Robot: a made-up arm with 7 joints. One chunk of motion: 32 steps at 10 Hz.
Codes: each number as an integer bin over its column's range. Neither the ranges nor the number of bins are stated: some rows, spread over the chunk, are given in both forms.
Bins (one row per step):
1: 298 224 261 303 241 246 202
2: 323 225 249 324 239 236 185
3: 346 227 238 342 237 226 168
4: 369 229 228 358 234 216 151
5: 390 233 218 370 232 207 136
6: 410 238 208 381 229 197 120
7: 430 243 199 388 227 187 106
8: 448 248 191 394 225 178 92
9: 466 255 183 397 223 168 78
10: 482 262 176 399 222 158 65
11: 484 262 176 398 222 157 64
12: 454 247 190 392 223 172 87
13: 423 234 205 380 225 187 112
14: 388 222 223 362 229 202 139
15: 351 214 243 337 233 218 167
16: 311 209 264 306 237 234 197
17: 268 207 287 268 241 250 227
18: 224 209 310 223 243 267 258
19: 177 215 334 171 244 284 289
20: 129 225 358 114 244 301 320
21: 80 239 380 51 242 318 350
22: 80 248 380 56 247 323 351
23: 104 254 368 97 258 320 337
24: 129 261 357 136 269 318 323
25: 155 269 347 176 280 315 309
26: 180 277 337 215 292 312 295
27: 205 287 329 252 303 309 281
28: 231 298 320 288 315 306 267
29: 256 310 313 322 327 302 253
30: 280 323 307 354 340 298 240
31: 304 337 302 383 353 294 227
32: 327 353 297 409 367 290 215
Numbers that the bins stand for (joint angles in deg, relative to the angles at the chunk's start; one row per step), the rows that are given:
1: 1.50 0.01 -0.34 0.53 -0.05 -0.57 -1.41
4: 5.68 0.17 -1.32 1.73 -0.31 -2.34 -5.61
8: 10.33 0.77 -2.42 2.51 -0.65 -4.58 -10.48
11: 12.45 1.21 -2.86 2.60 -0.76 -5.82 -12.78
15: 4.62 -0.31 -0.88 1.27 -0.35 -2.22 -4.29
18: -2.86 -0.46 1.11 -1.22 0.02 0.67 3.21
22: -11.34 0.77 3.19 -4.87 0.17 3.97 10.87
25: -6.92 1.43 2.21 -2.25 1.41 3.50 7.41
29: -0.98 2.73 1.20 0.94 3.17 2.73 2.79
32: 3.21 4.09 0.73 2.84 4.66 2.02 -0.34
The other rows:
2: 2.97 0.04 -0.70 0.99 -0.13 -1.16 -2.81
3: 4.32 0.10 -1.02 1.38 -0.20 -1.75 -4.21
5: 6.91 0.29 -1.62 1.99 -0.39 -2.87 -6.85
6: 8.09 0.45 -1.91 2.23 -0.50 -3.46 -8.17
7: 9.27 0.61 -2.18 2.38 -0.58 -4.05 -9.32
9: 11.39 0.99 -2.65 2.58 -0.73 -5.17 -11.63
10: 12.33 1.21 -2.86 2.62 -0.76 -5.76 -12.70
12: 10.68 0.74 -2.45 2.47 -0.73 -4.94 -10.89
13: 8.86 0.33 -2.00 2.21 -0.65 -4.05 -8.83
14: 6.80 -0.05 -1.47 1.82 -0.50 -3.17 -6.60
16: 2.26 -0.46 -0.25 0.59 -0.20 -1.28 -1.82
17: -0.27 -0.53 0.43 -0.24 -0.05 -0.33 0.65
19: -5.63 -0.27 1.82 -2.36 0.06 1.67 5.76
20: -8.45 0.04 2.53 -3.60 0.06 2.67 8.32
21: -11.34 0.48 3.19 -4.98 -0.02 3.68 10.79
23: -9.93 0.96 2.83 -3.97 0.58 3.79 9.72
24: -8.45 1.18 2.50 -3.12 1.00 3.68 8.56
26: -5.45 1.68 1.91 -1.39 1.86 3.32 6.26
27: -3.98 2.00 1.67 -0.59 2.27 3.15 5.10
28: -2.45 2.35 1.41 0.20 2.72 2.97 3.95
30: 0.44 3.14 1.02 1.64 3.65 2.50 1.72
31: 1.85 3.58 0.87 2.27 4.14 2.26 0.65

